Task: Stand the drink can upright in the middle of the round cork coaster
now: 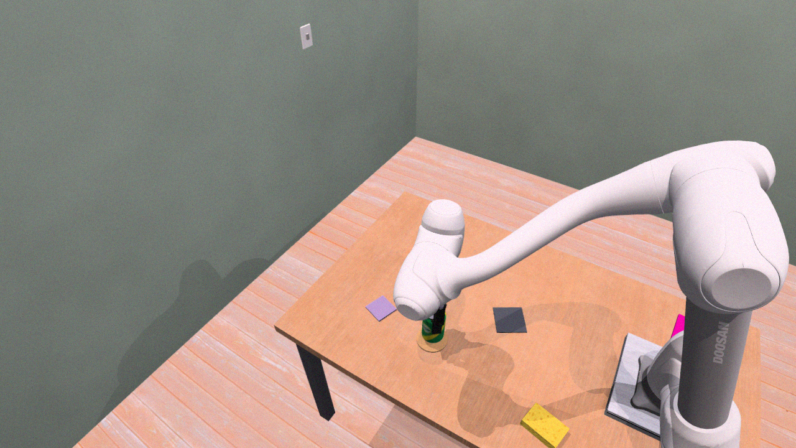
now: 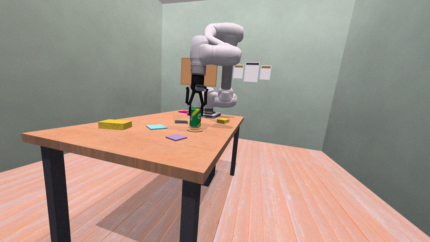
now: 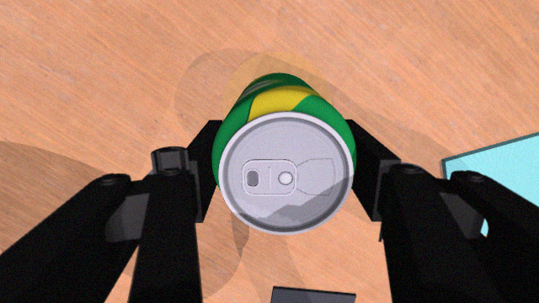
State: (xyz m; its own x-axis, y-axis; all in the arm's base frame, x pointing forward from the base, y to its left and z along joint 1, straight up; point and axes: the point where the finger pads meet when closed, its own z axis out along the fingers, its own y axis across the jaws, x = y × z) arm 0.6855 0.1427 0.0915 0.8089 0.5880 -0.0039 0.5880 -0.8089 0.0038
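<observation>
Now: hand 12 cm above the round cork coaster. Round my hand: purple square (20 cm ahead, 12 cm below, 2 cm to the right); drink can (4 cm below); cyan square (23 cm to the right, 12 cm below, 7 cm ahead).
</observation>
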